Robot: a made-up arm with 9 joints. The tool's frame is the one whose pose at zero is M. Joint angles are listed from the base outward.
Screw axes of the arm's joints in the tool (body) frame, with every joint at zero. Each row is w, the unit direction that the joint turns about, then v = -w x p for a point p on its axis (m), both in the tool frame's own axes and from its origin. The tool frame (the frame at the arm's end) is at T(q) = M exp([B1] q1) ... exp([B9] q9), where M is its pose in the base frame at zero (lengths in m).
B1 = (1, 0, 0, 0, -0.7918, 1.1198)
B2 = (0, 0, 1, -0.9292, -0.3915, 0)
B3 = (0, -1, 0, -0.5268, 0, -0.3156)
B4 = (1, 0, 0, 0, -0.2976, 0.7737)
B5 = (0, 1, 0, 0.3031, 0, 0.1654)
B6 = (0, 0, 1, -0.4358, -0.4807, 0)
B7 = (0, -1, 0, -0.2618, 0, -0.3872)
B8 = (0, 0, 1, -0.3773, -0.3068, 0)
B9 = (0, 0, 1, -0.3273, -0.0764, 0)
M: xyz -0.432 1.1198 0.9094 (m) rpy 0 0 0 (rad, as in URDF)
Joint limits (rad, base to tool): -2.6..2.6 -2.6..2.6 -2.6..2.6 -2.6..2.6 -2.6..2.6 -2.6..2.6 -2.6..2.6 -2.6..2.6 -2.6..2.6
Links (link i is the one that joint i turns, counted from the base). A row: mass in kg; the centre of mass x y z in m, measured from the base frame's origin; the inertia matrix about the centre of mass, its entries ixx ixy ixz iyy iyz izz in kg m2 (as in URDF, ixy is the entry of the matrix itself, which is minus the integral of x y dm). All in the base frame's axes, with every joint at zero. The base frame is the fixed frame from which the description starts. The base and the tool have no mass.
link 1: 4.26; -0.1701 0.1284 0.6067; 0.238 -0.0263 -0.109 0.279 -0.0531 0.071
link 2: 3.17; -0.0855 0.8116 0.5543; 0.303 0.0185 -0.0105 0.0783 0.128 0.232
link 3: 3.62; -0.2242 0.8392 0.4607; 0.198 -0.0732 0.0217 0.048 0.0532 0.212
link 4: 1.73; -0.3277 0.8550 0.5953; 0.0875 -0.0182 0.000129 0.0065 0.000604 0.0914
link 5: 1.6; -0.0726 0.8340 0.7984; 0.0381 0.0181 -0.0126 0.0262 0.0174 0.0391
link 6: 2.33; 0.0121 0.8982 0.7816; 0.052 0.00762 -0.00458 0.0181 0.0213 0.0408
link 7: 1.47; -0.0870 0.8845 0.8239; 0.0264 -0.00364 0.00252 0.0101 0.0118 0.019
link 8: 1.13; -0.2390 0.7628 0.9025; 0.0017 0.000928 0 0.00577 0 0.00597
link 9: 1.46; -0.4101 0.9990 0.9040; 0.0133 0.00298 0 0.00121 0 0.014
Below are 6 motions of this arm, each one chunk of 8 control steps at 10 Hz.
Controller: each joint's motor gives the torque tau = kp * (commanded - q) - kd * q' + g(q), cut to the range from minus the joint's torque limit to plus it. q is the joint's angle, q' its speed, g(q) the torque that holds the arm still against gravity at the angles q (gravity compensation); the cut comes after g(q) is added. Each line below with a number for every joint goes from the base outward.
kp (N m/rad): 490 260 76 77 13 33 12 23 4.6
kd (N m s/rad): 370 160 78 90 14 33 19 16 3.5
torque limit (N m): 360 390 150 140 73 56 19 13 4.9
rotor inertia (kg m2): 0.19 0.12 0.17 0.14 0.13 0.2 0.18 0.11 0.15
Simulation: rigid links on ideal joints. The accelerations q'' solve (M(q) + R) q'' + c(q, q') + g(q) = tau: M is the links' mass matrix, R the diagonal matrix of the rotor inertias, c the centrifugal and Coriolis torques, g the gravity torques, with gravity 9.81 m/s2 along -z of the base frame. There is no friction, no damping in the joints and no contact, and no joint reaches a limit. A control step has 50 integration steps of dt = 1/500 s. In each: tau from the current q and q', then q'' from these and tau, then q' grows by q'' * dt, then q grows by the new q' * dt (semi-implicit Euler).
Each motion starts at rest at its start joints. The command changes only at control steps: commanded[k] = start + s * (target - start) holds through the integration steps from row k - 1 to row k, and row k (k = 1, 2, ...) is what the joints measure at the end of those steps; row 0 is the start. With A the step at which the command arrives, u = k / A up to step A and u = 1 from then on. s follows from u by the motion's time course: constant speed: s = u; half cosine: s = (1 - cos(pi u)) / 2; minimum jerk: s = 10 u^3 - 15 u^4 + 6 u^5; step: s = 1 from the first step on.
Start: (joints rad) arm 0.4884 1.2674 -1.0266 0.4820 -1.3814 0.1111 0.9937 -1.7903 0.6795
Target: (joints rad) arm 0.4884 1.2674 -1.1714 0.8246 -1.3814 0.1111 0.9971 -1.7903 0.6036
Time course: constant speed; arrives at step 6
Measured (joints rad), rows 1 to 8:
1: 0.4885 1.2681 -1.0280 0.4854 -1.3834 0.1119 0.9943 -1.7897 0.6793
2: 0.4888 1.2690 -1.0310 0.4929 -1.3863 0.1131 0.9953 -1.7890 0.6782
3: 0.4891 1.2699 -1.0357 0.5044 -1.3895 0.1142 0.9963 -1.7884 0.6758
4: 0.4894 1.2706 -1.0422 0.5197 -1.3925 0.1153 0.9972 -1.7879 0.6720
5: 0.4897 1.2712 -1.0503 0.5385 -1.3952 0.1161 0.9980 -1.7875 0.6670
6: 0.4899 1.2717 -1.0600 0.5606 -1.3974 0.1168 0.9987 -1.7873 0.6608
7: 0.4899 1.2712 -1.0698 0.5823 -1.3971 0.1164 0.9987 -1.7876 0.6539
8: 0.4898 1.2705 -1.0792 0.6026 -1.3954 0.1156 0.9983 -1.7882 0.6472

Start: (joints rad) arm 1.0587 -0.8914 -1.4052 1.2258 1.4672 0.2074 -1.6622 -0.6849 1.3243
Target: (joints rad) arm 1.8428 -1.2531 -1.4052 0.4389 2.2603 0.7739 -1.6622 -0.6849 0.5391
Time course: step
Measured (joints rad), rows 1 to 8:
1: 1.1407 -0.9232 -1.4081 1.1484 1.4989 0.2526 -1.6465 -0.6743 1.2690
2: 1.2288 -0.9685 -1.4125 1.0841 1.5678 0.2964 -1.6470 -0.6667 1.1985
3: 1.3068 -1.0110 -1.4120 1.0298 1.6376 0.3395 -1.6514 -0.6666 1.1236
4: 1.3751 -1.0485 -1.4099 0.9818 1.7031 0.3800 -1.6566 -0.6698 1.0492
5: 1.4348 -1.0809 -1.4076 0.9385 1.7625 0.4171 -1.6615 -0.6739 0.9800
6: 1.4869 -1.1085 -1.4058 0.8990 1.8153 0.4511 -1.6657 -0.6778 0.9179
7: 1.5323 -1.1320 -1.4045 0.8629 1.8620 0.4821 -1.6690 -0.6812 0.8636
8: 1.5720 -1.1519 -1.4037 0.8297 1.9030 0.5103 -1.6715 -0.6839 0.8165

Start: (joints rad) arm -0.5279 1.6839 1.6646 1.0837 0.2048 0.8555 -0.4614 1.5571 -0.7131
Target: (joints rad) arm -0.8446 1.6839 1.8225 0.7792 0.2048 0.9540 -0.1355 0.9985 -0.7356
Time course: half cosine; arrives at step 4
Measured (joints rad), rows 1 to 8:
1: -0.5332 1.6847 1.6674 1.0805 0.2042 0.8571 -0.4598 1.5473 -0.7126
2: -0.5512 1.6866 1.6761 1.0695 0.2022 0.8622 -0.4527 1.5139 -0.7116
3: -0.5809 1.6885 1.6890 1.0508 0.1991 0.8700 -0.4383 1.4579 -0.7110
4: -0.6135 1.6888 1.7017 1.0294 0.1968 0.8781 -0.4196 1.3964 -0.7117
5: -0.6425 1.6880 1.7124 1.0090 0.1965 0.8852 -0.4010 1.3420 -0.7139
6: -0.6679 1.6870 1.7219 0.9900 0.1976 0.8916 -0.3840 1.2952 -0.7165
7: -0.6902 1.6861 1.7306 0.9724 0.1993 0.8973 -0.3683 1.2548 -0.7192
8: -0.7096 1.6852 1.7385 0.9562 0.2009 0.9026 -0.3537 1.2200 -0.7217

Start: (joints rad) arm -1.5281 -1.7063 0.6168 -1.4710 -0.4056 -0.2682 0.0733 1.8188 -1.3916
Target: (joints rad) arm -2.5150 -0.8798 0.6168 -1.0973 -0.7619 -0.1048 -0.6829 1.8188 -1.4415
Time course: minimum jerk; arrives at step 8
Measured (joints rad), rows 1 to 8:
1: -1.5299 -1.7050 0.6169 -1.4708 -0.4048 -0.2681 0.0725 1.8189 -1.3919
2: -1.5413 -1.6960 0.6172 -1.4692 -0.4002 -0.2671 0.0673 1.8193 -1.3938
3: -1.5714 -1.6707 0.6182 -1.4640 -0.3915 -0.2646 0.0536 1.8202 -1.3992
4: -1.6247 -1.6231 0.6197 -1.4529 -0.3820 -0.2599 0.0289 1.8214 -1.4087
5: -1.6988 -1.5541 0.6215 -1.4348 -0.3766 -0.2529 -0.0066 1.8227 -1.4213
6: -1.7854 -1.4709 0.6232 -1.4103 -0.3804 -0.2440 -0.0494 1.8239 -1.4344
7: -1.8729 -1.3846 0.6244 -1.3820 -0.3973 -0.2338 -0.0938 1.8247 -1.4448
8: -1.9527 -1.3055 0.6245 -1.3536 -0.4268 -0.2232 -0.1349 1.8247 -1.4499

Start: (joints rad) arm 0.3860 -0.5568 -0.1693 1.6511 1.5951 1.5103 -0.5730 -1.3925 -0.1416
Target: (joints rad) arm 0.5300 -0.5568 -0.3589 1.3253 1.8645 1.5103 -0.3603 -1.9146 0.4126
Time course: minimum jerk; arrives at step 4
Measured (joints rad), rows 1 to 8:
1: 0.3874 -0.5566 -0.1700 1.6485 1.5972 1.5108 -0.5718 -1.3991 -0.1362
2: 0.3946 -0.5560 -0.1745 1.6359 1.6078 1.5126 -0.5660 -1.4308 -0.1090
3: 0.4080 -0.5554 -0.1850 1.6136 1.6280 1.5140 -0.5559 -1.4867 -0.0582
4: 0.4229 -0.5552 -0.1997 1.5899 1.6504 1.5135 -0.5450 -1.5449 -0.0013
5: 0.4365 -0.5555 -0.2149 1.5681 1.6699 1.5124 -0.5342 -1.5956 0.0510
6: 0.4487 -0.5559 -0.2292 1.5483 1.6868 1.5116 -0.5238 -1.6391 0.0976
7: 0.4593 -0.5563 -0.2423 1.5302 1.7019 1.5109 -0.5138 -1.6766 0.1384
8: 0.4685 -0.5566 -0.2541 1.5135 1.7156 1.5104 -0.5044 -1.7089 0.1742

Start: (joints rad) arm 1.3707 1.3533 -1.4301 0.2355 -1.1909 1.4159 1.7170 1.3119 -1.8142
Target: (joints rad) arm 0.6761 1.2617 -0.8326 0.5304 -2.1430 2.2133 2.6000 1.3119 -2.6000
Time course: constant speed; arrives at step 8
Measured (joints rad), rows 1 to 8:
1: 1.3613 1.3536 -1.4213 0.2376 -1.1997 1.4223 1.7228 1.3113 -1.8204
2: 1.3423 1.3522 -1.4062 0.2424 -1.2193 1.4377 1.7351 1.3109 -1.8372
3: 1.3147 1.3492 -1.3857 0.2499 -1.2479 1.4614 1.7535 1.3106 -1.8646
4: 1.2796 1.3445 -1.3603 0.2601 -1.2846 1.4927 1.7777 1.3104 -1.9013
5: 1.2379 1.3384 -1.3307 0.2727 -1.3285 1.5309 1.8074 1.3103 -1.9461
6: 1.1905 1.3312 -1.2972 0.2875 -1.3788 1.5752 1.8421 1.3103 -1.9978
7: 1.1380 1.3230 -1.2601 0.3043 -1.4350 1.6252 1.8816 1.3104 -2.0556
8: 1.0812 1.3141 -1.2199 0.3230 -1.4965 1.6803 1.9256 1.3105 -2.1186

